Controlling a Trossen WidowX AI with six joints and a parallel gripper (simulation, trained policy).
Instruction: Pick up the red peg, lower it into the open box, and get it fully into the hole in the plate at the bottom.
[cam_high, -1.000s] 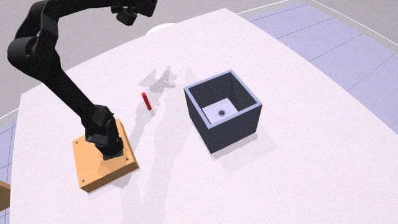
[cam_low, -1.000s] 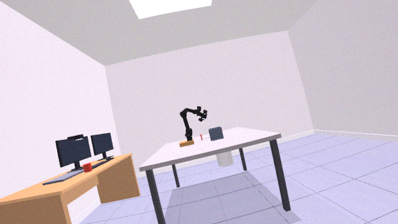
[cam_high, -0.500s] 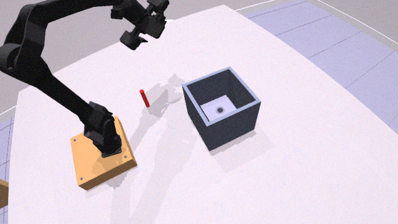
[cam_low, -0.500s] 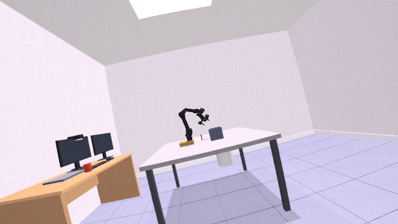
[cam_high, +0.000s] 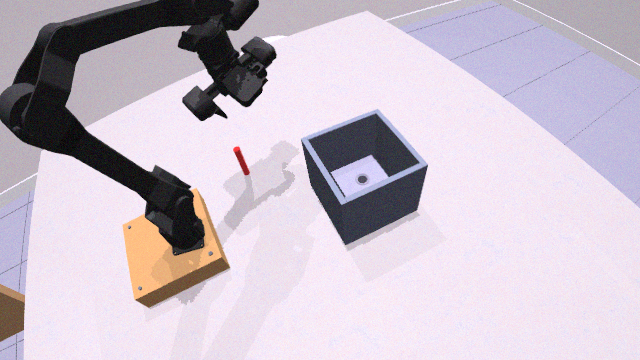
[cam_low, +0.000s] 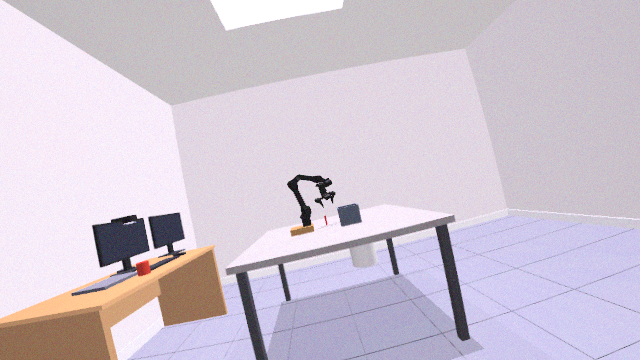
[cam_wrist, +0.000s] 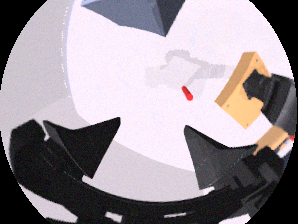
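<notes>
Now: gripper tip 40 mm past the red peg, 50 mm to the left of it and 120 mm above it. From my gripper tip the other things lie so: pale plate 180 mm ahead, 200 mm to the right, 110 mm below.
</notes>
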